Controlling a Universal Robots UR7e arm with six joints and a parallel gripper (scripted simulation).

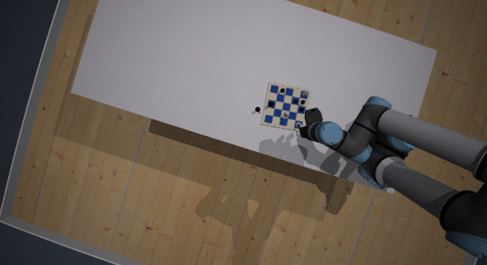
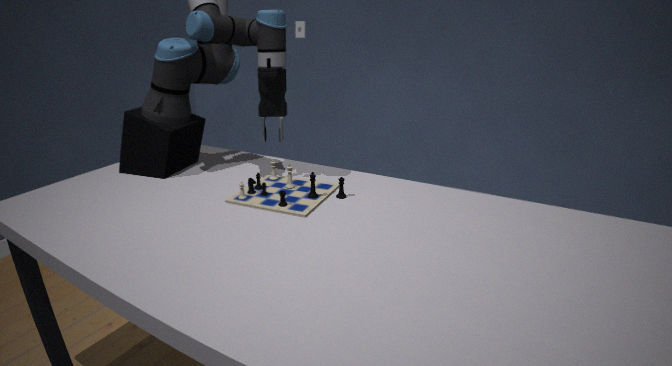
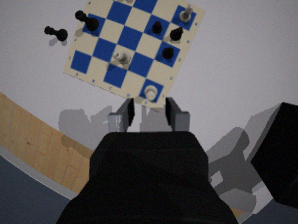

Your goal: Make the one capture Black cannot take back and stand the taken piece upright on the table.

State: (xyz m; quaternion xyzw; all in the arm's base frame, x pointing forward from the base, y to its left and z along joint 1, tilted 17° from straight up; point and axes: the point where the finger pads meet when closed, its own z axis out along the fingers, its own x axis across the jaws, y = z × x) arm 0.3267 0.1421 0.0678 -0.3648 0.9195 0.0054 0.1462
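Now: the white piece 100 mm below my hand. Round my hand: blue-and-cream chessboard: 130 mm below, 100 mm ahead, 50 mm to the right; tall black piece: 170 mm ahead, 100 mm below, 20 mm to the right; black chess piece: 220 mm ahead, 110 mm below, 30 mm to the left.
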